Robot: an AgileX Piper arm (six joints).
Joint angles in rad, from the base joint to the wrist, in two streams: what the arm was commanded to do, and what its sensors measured. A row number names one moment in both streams.
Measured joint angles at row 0:
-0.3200, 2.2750, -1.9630, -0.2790, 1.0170, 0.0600
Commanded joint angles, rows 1 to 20:
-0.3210, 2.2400, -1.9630, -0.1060, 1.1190, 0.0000
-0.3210, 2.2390, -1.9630, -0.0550, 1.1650, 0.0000
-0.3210, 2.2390, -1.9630, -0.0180, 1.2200, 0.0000
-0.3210, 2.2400, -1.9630, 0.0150, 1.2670, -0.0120
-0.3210, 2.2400, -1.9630, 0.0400, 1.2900, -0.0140
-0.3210, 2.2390, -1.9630, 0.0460, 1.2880, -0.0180
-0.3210, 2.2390, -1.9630, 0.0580, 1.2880, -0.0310
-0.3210, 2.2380, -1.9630, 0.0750, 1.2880, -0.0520
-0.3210, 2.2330, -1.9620, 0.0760, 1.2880, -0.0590
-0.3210, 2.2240, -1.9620, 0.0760, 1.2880, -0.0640
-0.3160, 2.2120, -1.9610, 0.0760, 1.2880, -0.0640
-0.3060, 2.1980, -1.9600, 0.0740, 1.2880, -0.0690
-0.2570, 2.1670, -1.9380, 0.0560, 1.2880, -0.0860
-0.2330, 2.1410, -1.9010, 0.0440, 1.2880, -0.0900
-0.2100, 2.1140, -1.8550, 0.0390, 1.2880, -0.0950
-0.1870, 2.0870, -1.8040, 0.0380, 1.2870, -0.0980
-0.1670, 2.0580, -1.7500, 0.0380, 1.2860, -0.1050
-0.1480, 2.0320, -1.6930, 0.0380, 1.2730, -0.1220
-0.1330, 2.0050, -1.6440, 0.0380, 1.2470, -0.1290
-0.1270, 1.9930, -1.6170, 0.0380, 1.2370, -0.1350
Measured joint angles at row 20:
-0.1440, 2.0300, -1.6810, 0.0490, 1.2140, -0.1130
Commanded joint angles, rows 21 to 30:
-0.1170, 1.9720, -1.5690, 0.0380, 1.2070, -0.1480
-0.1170, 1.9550, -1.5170, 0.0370, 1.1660, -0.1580
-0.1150, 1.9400, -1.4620, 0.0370, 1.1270, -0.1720
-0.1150, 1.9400, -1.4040, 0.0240, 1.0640, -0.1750
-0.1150, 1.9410, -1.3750, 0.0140, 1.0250, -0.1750
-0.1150, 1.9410, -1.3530, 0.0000, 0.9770, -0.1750
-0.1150, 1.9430, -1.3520, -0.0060, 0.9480, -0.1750
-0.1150, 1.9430, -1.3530, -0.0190, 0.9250, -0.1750
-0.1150, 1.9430, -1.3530, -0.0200, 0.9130, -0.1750
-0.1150, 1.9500, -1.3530, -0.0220, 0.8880, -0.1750
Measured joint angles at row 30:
-0.1170, 1.9440, -1.3580, -0.0080, 0.9290, -0.1670
